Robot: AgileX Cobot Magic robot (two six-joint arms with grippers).
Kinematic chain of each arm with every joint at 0, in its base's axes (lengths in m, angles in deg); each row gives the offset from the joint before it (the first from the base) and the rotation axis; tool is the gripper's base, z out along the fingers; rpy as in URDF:
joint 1: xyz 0 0 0.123 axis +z
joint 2: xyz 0 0 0 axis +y
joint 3: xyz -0.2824 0 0.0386 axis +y
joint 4: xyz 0.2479 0 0.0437 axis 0.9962 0 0.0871
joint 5: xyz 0 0 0 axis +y
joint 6: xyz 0.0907 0 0.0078 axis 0.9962 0 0.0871
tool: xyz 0 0 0 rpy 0 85 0
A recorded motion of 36 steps. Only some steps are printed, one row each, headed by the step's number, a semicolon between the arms.
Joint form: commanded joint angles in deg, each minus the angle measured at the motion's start. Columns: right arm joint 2, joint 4, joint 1, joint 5, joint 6, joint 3; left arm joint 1, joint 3, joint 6, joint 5, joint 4, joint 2.
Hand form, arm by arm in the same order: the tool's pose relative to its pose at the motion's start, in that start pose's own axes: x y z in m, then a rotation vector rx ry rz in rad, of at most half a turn. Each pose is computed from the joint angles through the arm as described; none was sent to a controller.
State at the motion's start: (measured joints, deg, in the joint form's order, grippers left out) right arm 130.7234 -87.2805 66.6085 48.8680 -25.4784 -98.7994; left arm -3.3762 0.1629 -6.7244 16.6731 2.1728 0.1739
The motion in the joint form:
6: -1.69 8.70 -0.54 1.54 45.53 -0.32; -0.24 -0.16 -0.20 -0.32 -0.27 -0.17
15: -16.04 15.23 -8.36 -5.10 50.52 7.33; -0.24 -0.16 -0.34 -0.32 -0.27 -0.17
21: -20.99 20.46 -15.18 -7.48 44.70 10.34; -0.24 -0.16 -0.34 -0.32 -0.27 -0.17
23: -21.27 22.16 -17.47 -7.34 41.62 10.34; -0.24 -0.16 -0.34 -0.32 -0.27 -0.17
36: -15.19 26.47 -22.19 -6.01 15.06 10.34; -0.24 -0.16 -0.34 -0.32 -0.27 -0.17
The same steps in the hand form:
6: 0.0115 0.0021 -0.0035 -0.1003 0.0273 0.9223; -0.0015 -0.0005 -0.0005 0.0066 -0.0108 -0.0072
15: 0.1122 0.0015 -0.0164 -0.1185 0.0185 1.2282; -0.0015 -0.0005 -0.0005 0.0066 -0.0108 -0.0097
21: 0.1642 0.0232 -0.0091 -0.1656 0.0683 1.2645; -0.0015 -0.0005 -0.0005 0.0066 -0.0108 -0.0097
23: 0.1773 0.0323 -0.0026 -0.1900 0.0993 1.2517; -0.0015 -0.0005 -0.0005 0.0066 -0.0108 -0.0097
36: 0.1678 0.0789 0.0382 -0.3749 0.1128 0.8174; -0.0015 -0.0005 -0.0005 0.0066 -0.0108 -0.0097

